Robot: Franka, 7 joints.
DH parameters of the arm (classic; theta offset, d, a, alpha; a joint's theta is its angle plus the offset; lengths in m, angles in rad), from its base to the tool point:
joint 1: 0 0.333 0 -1.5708
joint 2: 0 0 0 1.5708
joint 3: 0 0.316 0.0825 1.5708
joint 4: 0 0 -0.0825 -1.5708
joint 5: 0 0.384 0 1.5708
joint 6: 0 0 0.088 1.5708
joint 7: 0 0.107 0 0
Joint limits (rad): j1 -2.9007..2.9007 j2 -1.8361..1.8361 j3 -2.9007..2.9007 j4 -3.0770..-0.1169 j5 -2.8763..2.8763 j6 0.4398..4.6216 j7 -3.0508..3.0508
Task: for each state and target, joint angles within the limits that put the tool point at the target. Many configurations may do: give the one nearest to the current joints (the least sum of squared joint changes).
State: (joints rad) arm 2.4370 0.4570 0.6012 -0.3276 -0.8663 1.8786 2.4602
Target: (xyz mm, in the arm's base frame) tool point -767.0 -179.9 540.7
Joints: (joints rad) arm 2.9007 0.9006 0.9992 -0.8842 -0.8220 2.0872 2.4602
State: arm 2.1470 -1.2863 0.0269 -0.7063 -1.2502 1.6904 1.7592
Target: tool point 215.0 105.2 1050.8
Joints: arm 2.3811 -0.7832 -0.2742 -1.1145 -1.1989 1.6275 1.7592
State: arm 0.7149 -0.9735 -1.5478 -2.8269 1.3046 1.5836 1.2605
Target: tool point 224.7 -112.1 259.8
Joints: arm 0.5140 -0.7880 -1.8101 -3.0082 1.1990 1.6238 1.2605
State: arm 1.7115 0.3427 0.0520 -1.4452 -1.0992 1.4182 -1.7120
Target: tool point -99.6 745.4 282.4
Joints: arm 1.7489 0.8663 0.0962 -1.1963 -1.1855 1.7364 -1.7120
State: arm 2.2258 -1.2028 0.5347 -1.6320 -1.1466 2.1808 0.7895
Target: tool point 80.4 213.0 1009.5
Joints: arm 2.1359 -0.7711 -0.2396 -1.5552 -1.1887 2.1239 0.7895
